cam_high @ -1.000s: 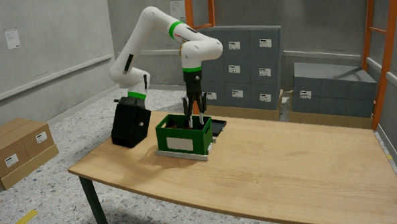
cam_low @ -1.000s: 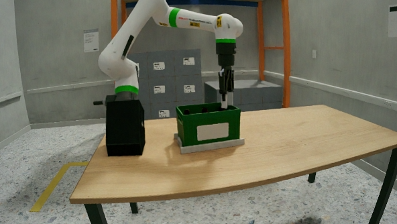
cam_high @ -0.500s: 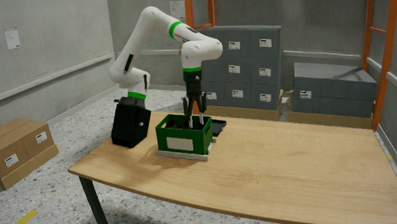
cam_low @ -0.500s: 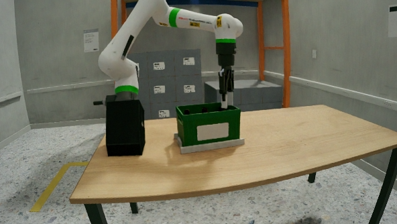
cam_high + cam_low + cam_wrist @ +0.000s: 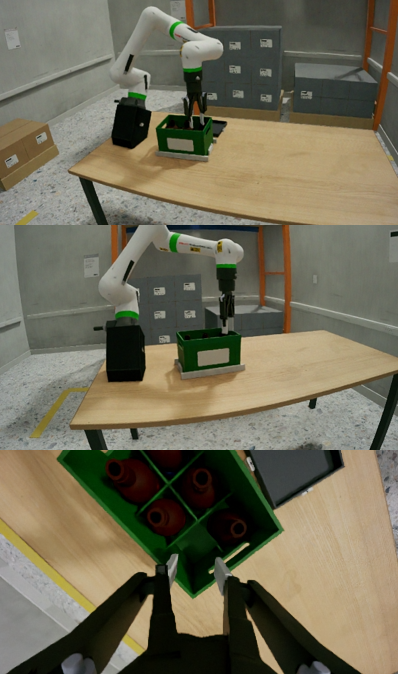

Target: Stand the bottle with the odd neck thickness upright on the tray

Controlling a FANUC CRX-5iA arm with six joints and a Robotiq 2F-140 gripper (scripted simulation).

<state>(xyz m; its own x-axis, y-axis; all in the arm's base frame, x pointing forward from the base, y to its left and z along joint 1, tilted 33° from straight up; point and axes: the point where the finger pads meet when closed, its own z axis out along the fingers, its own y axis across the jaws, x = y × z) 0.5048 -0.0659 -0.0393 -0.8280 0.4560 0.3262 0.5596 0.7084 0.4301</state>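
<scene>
Right now the green crate is 130 mm below my hand, 90 mm behind it and 30 mm to the left of it. The rest, counted from my hand: brown bottle 190 mm behind, 130 mm below, 50 mm to the left; then dark tray 310 mm to the left, 200 mm below, 110 mm behind.
</scene>
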